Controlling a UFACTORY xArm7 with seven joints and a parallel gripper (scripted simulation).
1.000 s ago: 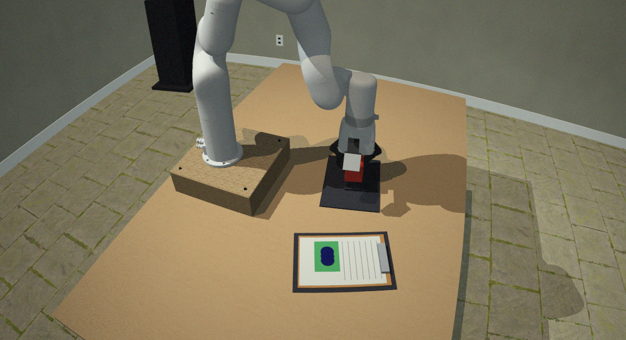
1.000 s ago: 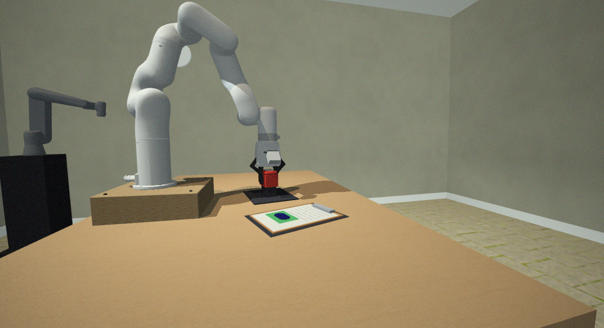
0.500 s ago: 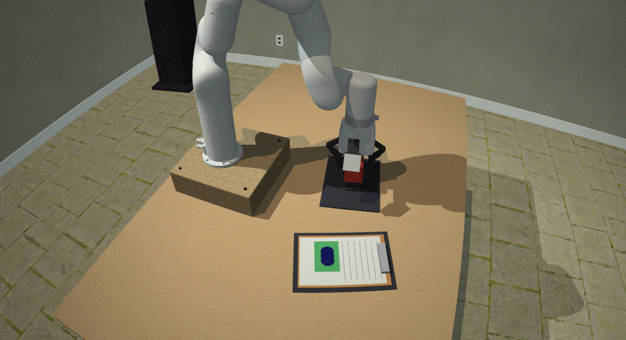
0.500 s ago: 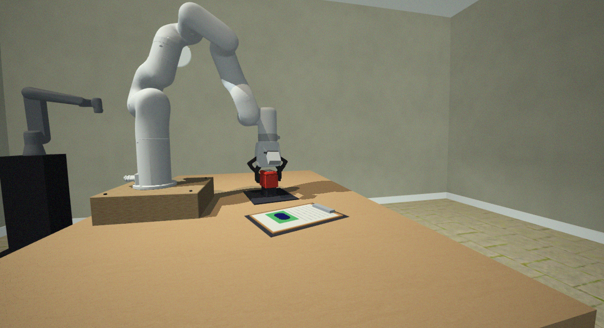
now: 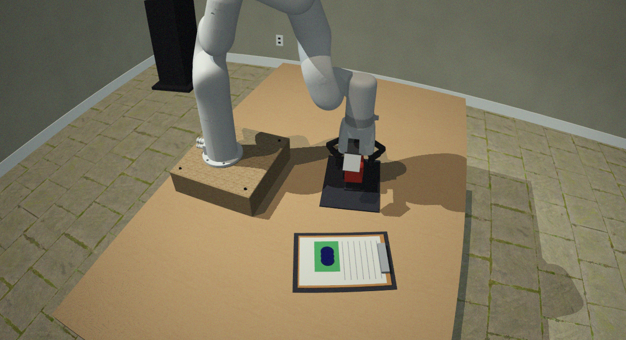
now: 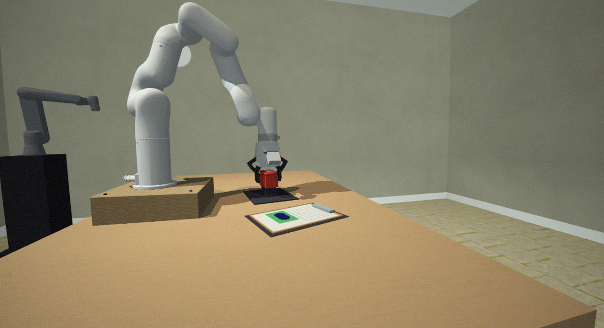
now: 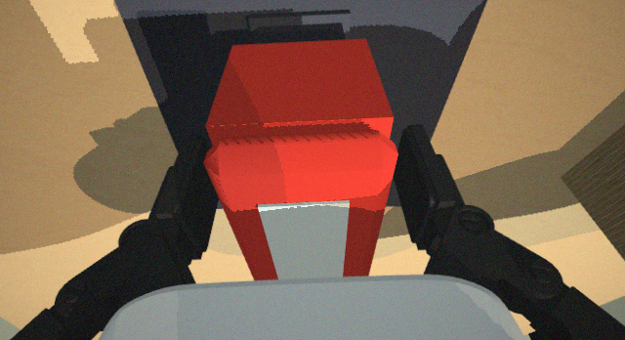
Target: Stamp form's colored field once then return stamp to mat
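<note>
Right now the red stamp is 2 cm below my hand. Round my hand: dark mat: 7 cm below.
</note>
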